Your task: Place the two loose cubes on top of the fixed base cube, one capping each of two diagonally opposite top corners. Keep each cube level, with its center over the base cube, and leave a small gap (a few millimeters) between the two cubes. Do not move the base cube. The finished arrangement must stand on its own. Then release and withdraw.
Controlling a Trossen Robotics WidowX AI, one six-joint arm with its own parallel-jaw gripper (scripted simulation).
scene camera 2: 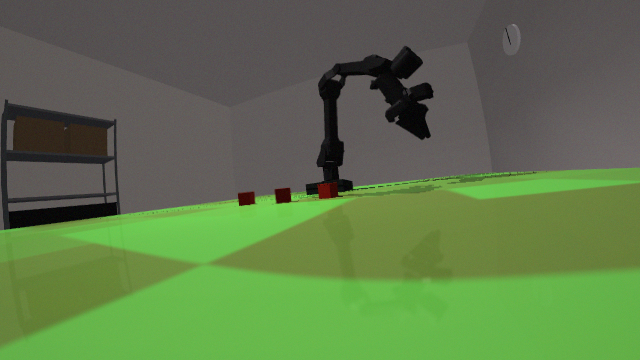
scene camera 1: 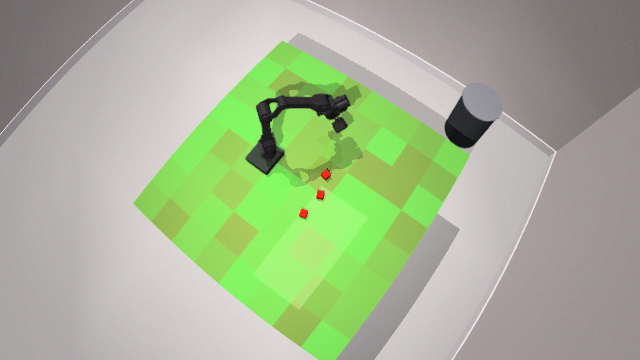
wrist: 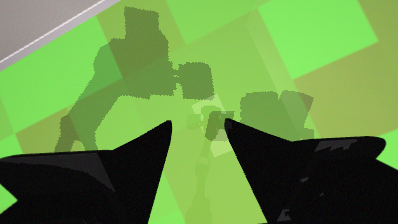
Scene:
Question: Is the gripper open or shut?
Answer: Open.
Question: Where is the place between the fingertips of the gripper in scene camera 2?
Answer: At 426, 138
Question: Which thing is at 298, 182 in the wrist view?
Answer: The gripper.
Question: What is the gripper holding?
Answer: Nothing.

